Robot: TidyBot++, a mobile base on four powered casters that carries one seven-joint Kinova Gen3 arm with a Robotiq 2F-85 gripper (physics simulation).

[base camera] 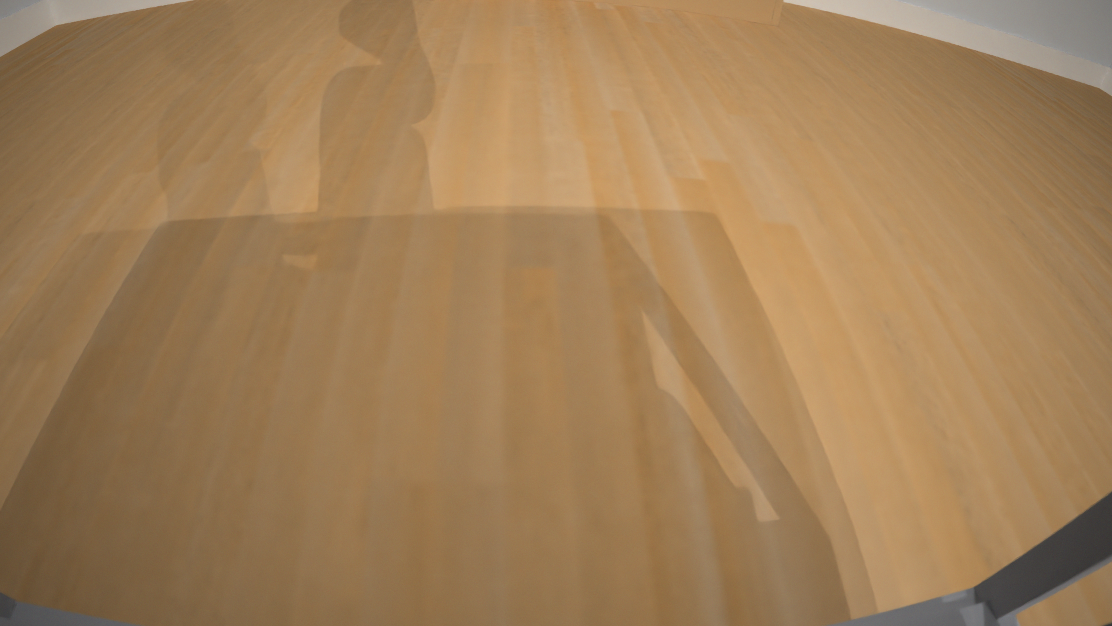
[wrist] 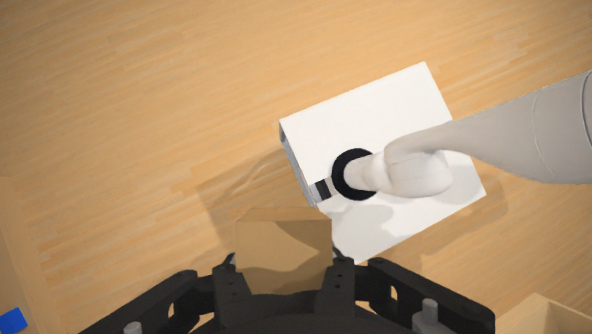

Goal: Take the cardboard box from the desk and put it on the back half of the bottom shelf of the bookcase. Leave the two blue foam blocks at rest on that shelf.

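Seen in the pictures: gripper, fingertip midpoint: (wrist: 283, 256); arm's base, origin of the base link: (wrist: 358, 174).
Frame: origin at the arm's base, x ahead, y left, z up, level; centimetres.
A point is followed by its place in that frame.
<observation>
My gripper (wrist: 283, 256) {z 46.8, x 24.4, y -2.3 cm} is shut on the cardboard box (wrist: 280, 237) {z 52.0, x 23.5, y -4.8 cm}, a plain brown box held between the two fingers at the bottom middle of the wrist view, with the floor and the base beyond it. One blue foam block (wrist: 13, 320) {z -26.1, x 146.9, y -0.1 cm} shows at the lower left corner of the wrist view, on a light wood surface (wrist: 11, 265) {z -29.6, x 143.3, y -21.7 cm} that looks like part of the bookcase. The second blue block does not show. In the base camera view, a low light wood panel (base camera: 700, 9) {z -38.5, x 141.9, y -43.1 cm} shows at the top edge, probably the bookcase's bottom; its shelves are out of view.
The white base (wrist: 370, 105) {z -1.4, x -13.8, y -18.1 cm} and the arm (wrist: 505, 135) {z 46.1, x 1.7, y -2.8 cm} show at the centre and right of the wrist view. Another light wood piece (wrist: 532, 317) {z -31.7, x -65.8, y 108.8 cm} with raised edges is at the lower right. In the base camera view, white skirting (base camera: 933, 42) {z -39.6, x 172.6, y -136.0 cm} runs along the wall, and shadows fall on the wood floor (base camera: 894, 311) {z -39.6, x 45.6, y -38.4 cm}.
</observation>
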